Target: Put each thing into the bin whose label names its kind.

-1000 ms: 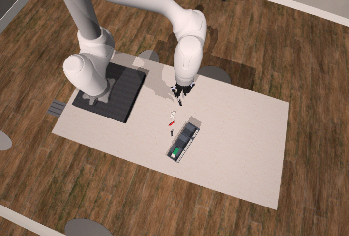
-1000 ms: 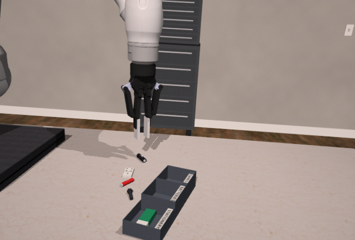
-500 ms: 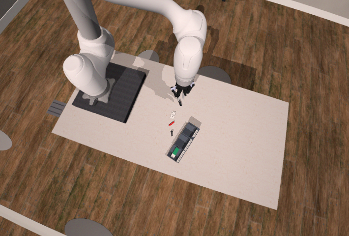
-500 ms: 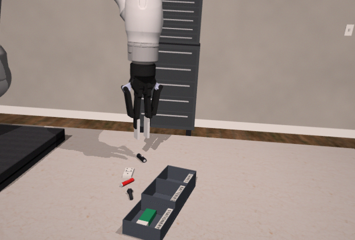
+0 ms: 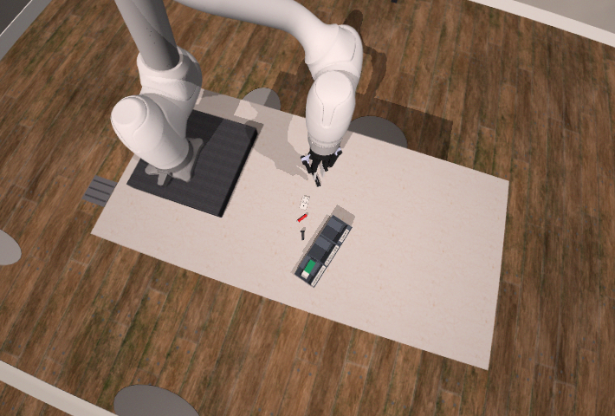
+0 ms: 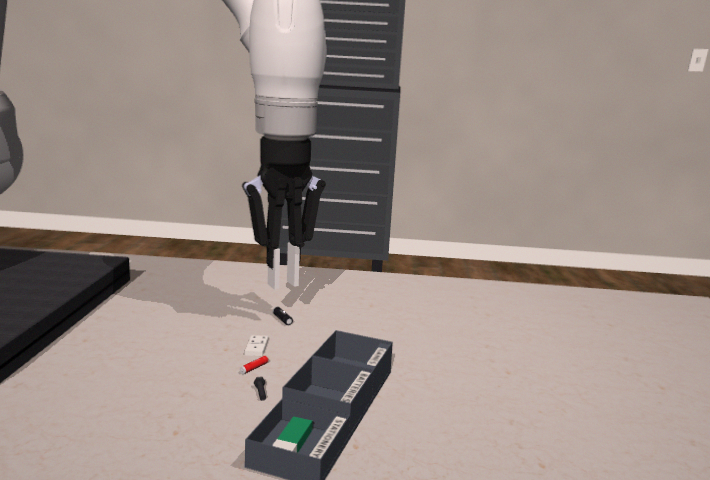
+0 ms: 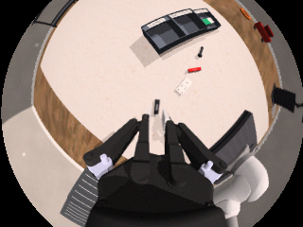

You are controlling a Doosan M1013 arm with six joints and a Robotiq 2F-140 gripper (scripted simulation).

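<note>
Now: the black battery 9 cm below my hand. The rest, counted from my hand: red cylinder (16 cm to the right, 9 cm below, 3 cm behind); white domino (10 cm to the right, 9 cm below, 3 cm behind); small black piece (22 cm to the right, 9 cm below, 2 cm behind).
</note>
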